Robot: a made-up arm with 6 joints.
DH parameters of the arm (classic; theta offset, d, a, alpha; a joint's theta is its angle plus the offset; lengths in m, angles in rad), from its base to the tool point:
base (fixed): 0 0.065 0 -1.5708
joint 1: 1.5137 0 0.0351 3.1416
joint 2: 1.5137 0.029 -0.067 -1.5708
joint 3: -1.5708 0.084 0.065 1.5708
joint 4: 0 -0.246 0.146 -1.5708
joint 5: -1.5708 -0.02 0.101 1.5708
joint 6: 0 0.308 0.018 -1.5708
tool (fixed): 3.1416 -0.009 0 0
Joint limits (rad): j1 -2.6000..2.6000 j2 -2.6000..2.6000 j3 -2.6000..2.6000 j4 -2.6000..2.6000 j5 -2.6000..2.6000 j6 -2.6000..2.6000
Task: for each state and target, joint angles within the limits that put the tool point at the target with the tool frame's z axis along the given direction. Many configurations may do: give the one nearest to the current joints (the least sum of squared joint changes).
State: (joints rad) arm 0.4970 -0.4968 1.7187 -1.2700 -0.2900 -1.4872
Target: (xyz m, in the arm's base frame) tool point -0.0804 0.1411 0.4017 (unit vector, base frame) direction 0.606 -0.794 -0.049
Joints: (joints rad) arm 0.3229 -0.6247 2.2967 -0.6683 -0.5025 -1.3495
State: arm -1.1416 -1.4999 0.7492 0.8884 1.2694 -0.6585
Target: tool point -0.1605 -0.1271 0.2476 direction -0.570 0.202 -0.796
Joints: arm -1.7654 -0.9013 1.3857 1.5878 1.2925 0.0692
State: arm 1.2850 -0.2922 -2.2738 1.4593 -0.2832 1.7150
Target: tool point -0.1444 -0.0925 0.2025 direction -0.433 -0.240 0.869
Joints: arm 1.1218 -0.1637 -2.4706 1.2837 0.0544 2.0241
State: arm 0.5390 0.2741 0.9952 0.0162 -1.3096 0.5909
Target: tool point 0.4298 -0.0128 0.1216 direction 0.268 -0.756 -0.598
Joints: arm 0.7255 0.6158 0.0998 -1.1669 -1.2722 1.0475
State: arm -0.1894 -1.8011 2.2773 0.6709 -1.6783 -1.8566
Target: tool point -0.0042 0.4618 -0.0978 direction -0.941 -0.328 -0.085
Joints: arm 0.1128 -1.9356 1.3914 1.4797 -1.2679 -2.2504
